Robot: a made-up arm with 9 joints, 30 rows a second.
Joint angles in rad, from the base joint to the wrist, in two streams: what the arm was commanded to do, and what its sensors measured. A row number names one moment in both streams.
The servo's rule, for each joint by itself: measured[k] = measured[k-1] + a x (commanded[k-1-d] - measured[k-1]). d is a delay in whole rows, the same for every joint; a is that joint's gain. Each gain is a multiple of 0.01, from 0.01 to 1. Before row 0 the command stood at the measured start. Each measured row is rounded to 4 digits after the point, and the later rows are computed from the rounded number. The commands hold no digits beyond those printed.
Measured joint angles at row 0:
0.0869 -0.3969 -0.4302 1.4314 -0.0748 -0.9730 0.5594 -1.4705 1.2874
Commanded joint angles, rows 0 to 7:
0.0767 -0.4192 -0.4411 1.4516 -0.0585 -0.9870 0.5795 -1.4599 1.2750
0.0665 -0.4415 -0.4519 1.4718 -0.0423 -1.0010 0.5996 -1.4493 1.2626
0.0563 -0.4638 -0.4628 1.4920 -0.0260 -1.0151 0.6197 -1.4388 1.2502
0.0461 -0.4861 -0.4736 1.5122 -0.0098 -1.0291 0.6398 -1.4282 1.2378
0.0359 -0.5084 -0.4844 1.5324 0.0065 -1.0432 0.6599 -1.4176 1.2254
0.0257 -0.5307 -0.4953 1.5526 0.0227 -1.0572 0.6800 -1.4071 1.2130
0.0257 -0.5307 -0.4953 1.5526 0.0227 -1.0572 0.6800 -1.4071 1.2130
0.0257 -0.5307 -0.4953 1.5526 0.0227 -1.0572 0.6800 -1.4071 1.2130
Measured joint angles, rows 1 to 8:
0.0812 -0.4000 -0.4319 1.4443 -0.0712 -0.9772 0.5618 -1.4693 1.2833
0.0730 -0.4058 -0.4351 1.4619 -0.0648 -0.9843 0.5663 -1.4671 1.2765
0.0636 -0.4139 -0.4395 1.4812 -0.0563 -0.9935 0.5727 -1.4640 1.2678
0.0538 -0.4240 -0.4450 1.5010 -0.0461 -1.0042 0.5808 -1.4601 1.2579
0.0438 -0.4358 -0.4513 1.5211 -0.0345 -1.0159 0.5903 -1.4554 1.2472
0.0337 -0.4491 -0.4583 1.5413 -0.0219 -1.0283 0.6011 -1.4501 1.2359
0.0292 -0.4605 -0.4642 1.5485 -0.0121 -1.0370 0.6106 -1.4454 1.2283
0.0272 -0.4703 -0.4692 1.5511 -0.0044 -1.0431 0.6189 -1.4412 1.2233
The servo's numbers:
d 0
a 0.56 0.14 0.16 0.64 0.22 0.30 0.12 0.11 0.33

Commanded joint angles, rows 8 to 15:
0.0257 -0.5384 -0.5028 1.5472 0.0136 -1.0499 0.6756 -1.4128 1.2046
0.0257 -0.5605 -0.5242 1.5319 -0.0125 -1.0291 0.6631 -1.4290 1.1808
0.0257 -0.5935 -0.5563 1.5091 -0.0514 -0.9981 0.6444 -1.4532 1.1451
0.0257 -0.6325 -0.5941 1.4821 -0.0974 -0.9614 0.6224 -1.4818 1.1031
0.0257 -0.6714 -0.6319 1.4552 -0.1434 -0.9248 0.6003 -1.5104 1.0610
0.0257 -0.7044 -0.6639 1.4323 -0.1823 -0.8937 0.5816 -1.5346 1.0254
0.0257 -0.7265 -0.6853 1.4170 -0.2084 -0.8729 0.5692 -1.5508 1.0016
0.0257 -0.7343 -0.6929 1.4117 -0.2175 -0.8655 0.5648 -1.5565 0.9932
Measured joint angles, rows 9 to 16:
0.0264 -0.4798 -0.4746 1.5486 -0.0004 -1.0451 0.6257 -1.4381 1.2171
0.0260 -0.4911 -0.4825 1.5379 -0.0031 -1.0403 0.6302 -1.4371 1.2051
0.0258 -0.5054 -0.4943 1.5195 -0.0137 -1.0276 0.6319 -1.4389 1.1853
0.0257 -0.5232 -0.5103 1.4956 -0.0321 -1.0077 0.6308 -1.4436 1.1582
0.0257 -0.5439 -0.5298 1.4697 -0.0566 -0.9828 0.6271 -1.4509 1.1261
0.0257 -0.5664 -0.5513 1.4458 -0.0843 -0.9561 0.6216 -1.4601 1.0929
0.0257 -0.5888 -0.5727 1.4274 -0.1116 -0.9311 0.6153 -1.4701 1.0628
0.0257 -0.6092 -0.5919 1.4174 -0.1349 -0.9114 0.6092 -1.4796 1.0398

